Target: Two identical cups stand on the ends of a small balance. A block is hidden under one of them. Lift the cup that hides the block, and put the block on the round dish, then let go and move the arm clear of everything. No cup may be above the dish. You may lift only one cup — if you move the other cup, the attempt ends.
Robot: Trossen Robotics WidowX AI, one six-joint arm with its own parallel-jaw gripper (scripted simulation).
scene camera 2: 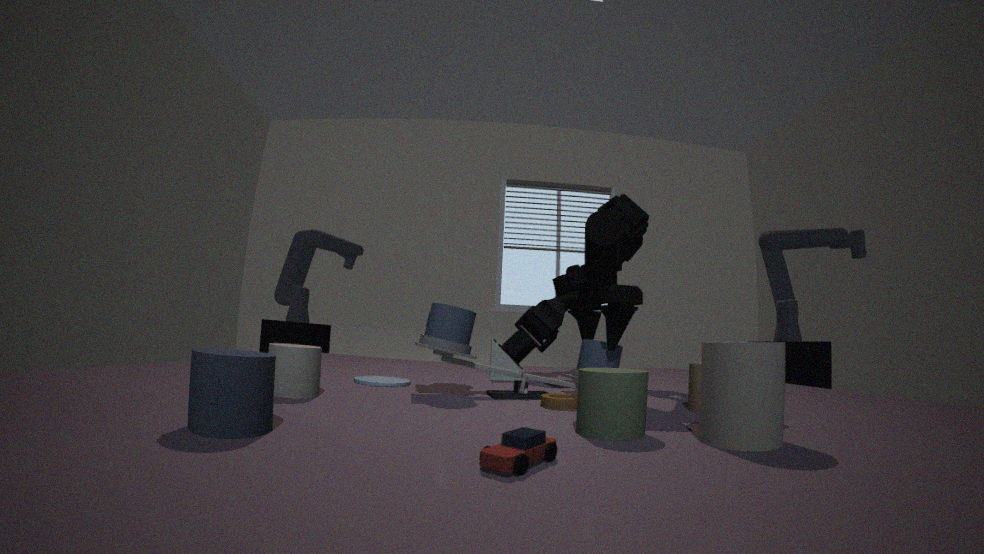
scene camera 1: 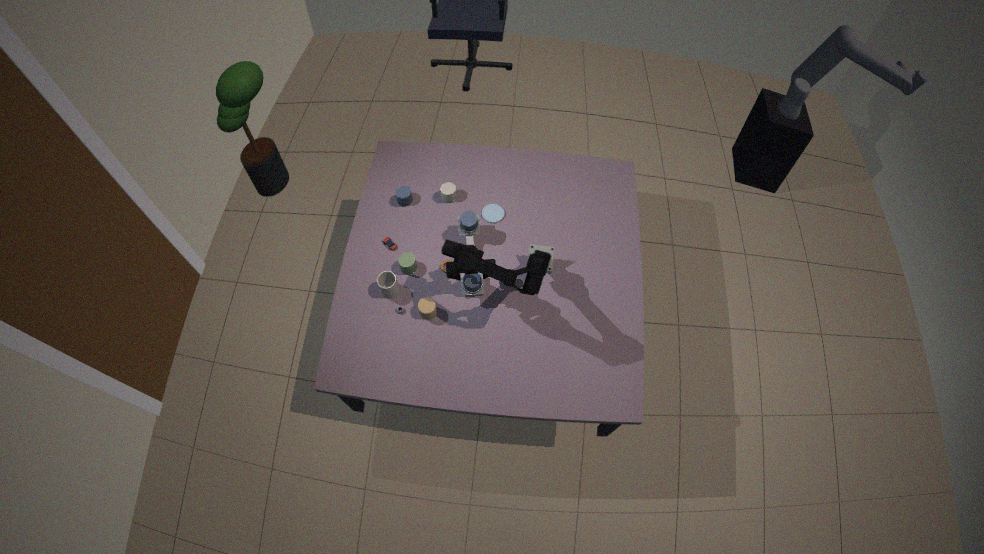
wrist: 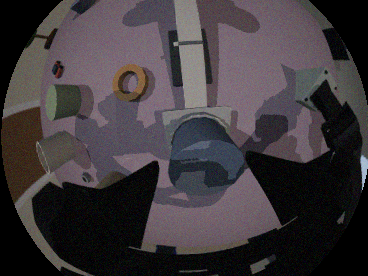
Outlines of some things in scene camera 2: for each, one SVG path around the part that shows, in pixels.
The gripper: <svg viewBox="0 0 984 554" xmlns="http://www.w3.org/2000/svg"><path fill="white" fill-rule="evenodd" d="M584 258L584 265L581 265L581 267L578 264L569 266L565 274L553 279L556 297L580 290L579 294L569 295L565 299L564 309L571 310L567 312L577 319L582 340L593 340L602 312L606 318L608 350L614 351L635 311L638 311L638 307L634 307L634 305L642 305L642 290L636 286L617 285L617 271L622 270L622 264L617 264L617 259L603 256Z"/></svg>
A green cylinder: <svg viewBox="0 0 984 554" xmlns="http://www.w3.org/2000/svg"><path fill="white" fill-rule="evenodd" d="M579 368L575 433L594 440L617 442L633 441L645 436L648 371L630 368Z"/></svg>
A pale cup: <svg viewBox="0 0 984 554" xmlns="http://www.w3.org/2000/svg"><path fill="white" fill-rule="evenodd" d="M702 342L699 441L714 448L743 452L763 452L778 450L783 447L786 343Z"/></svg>
